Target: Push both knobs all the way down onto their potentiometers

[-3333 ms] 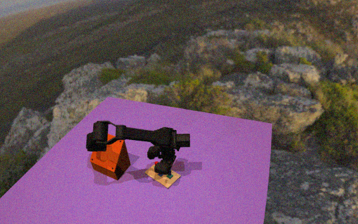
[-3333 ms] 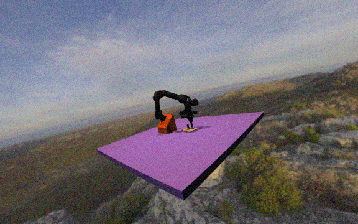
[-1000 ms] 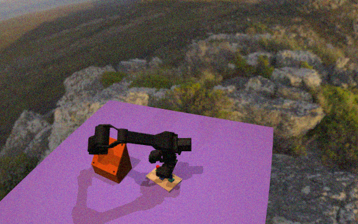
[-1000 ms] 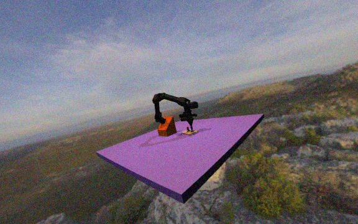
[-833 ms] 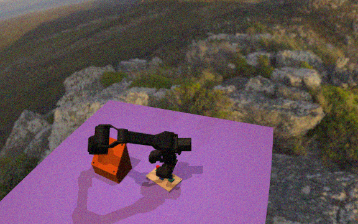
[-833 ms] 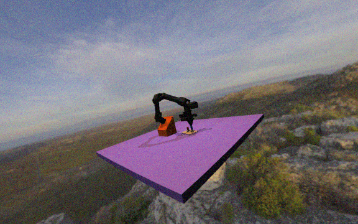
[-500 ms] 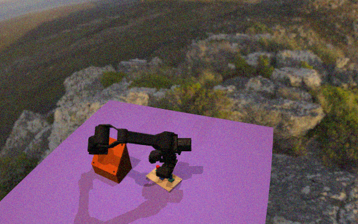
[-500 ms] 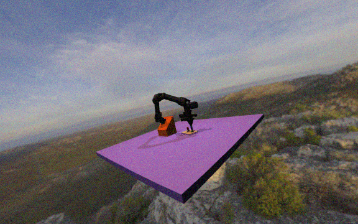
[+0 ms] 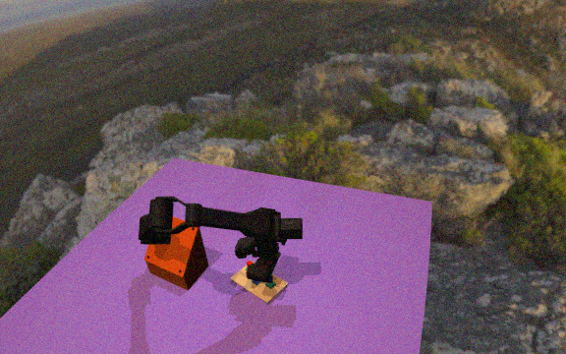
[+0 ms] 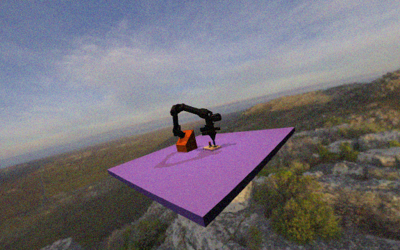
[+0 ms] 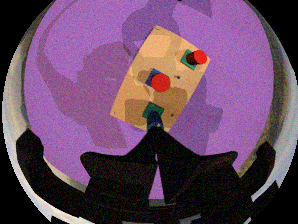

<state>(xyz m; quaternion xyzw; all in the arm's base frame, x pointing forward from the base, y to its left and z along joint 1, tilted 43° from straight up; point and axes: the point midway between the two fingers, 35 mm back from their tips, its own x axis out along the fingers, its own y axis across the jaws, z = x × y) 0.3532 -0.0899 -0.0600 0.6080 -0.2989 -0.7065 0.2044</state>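
Right now the red knob is 5 cm behind my gripper tip and 2 cm below it.
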